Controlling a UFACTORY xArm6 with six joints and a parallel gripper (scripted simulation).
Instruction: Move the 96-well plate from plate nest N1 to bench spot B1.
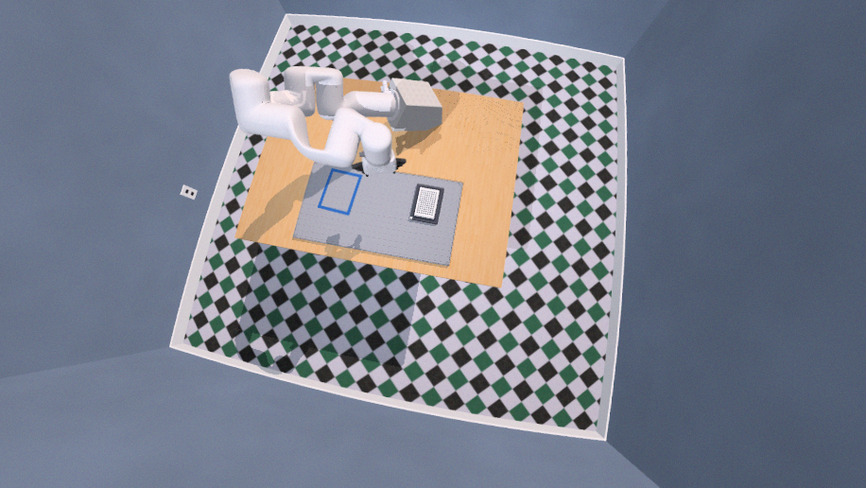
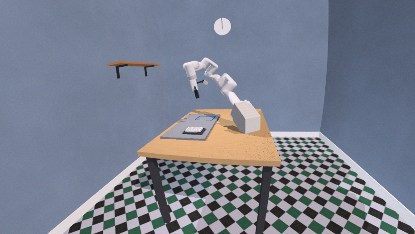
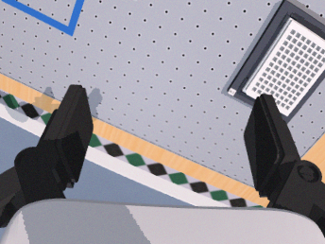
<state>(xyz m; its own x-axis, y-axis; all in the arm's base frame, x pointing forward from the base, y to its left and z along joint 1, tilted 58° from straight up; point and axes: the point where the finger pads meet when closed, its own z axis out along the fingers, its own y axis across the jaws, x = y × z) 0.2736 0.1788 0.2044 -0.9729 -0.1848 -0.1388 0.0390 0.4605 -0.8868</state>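
The white 96-well plate is 260 mm below my hand, 140 mm to the left of it and 50 mm ahead of it. Round my hand: dark plate nest N1 (270 mm below, 140 mm to the left, 50 mm ahead).
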